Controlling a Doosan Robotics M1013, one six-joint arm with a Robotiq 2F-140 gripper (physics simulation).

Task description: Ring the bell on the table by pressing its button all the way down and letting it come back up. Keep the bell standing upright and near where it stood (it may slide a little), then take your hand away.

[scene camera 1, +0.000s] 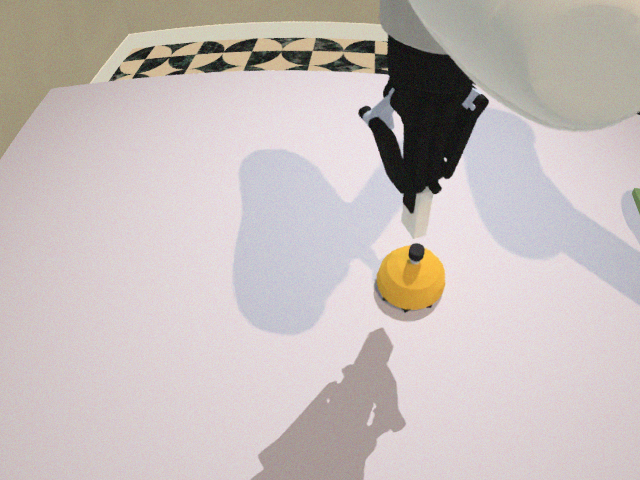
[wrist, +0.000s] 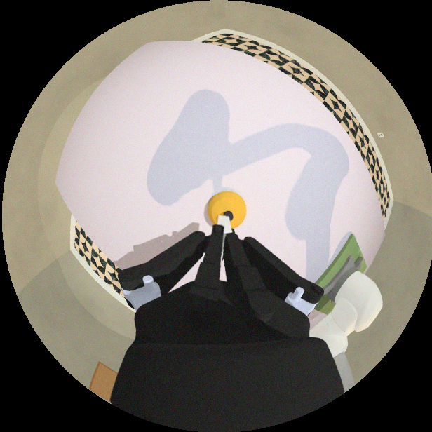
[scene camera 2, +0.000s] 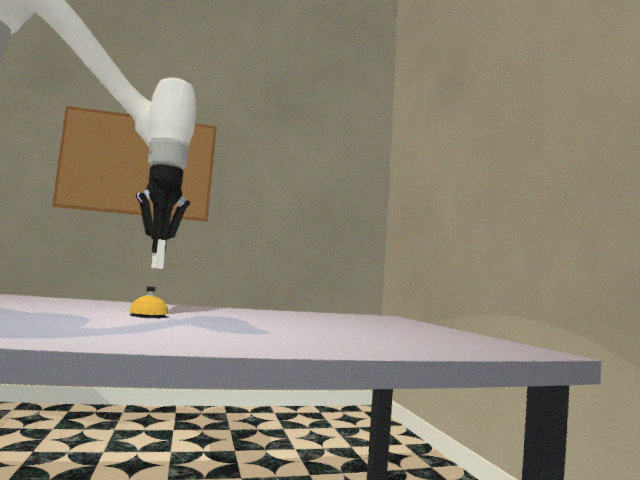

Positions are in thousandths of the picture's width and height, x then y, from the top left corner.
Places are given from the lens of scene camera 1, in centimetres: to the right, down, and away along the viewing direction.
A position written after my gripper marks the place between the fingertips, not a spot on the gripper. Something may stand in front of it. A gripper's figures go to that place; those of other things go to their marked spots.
my gripper (scene camera 1: 646,476): 10, -1, 56
yellow dome bell (scene camera 1: 640,595): 10, 5, 61
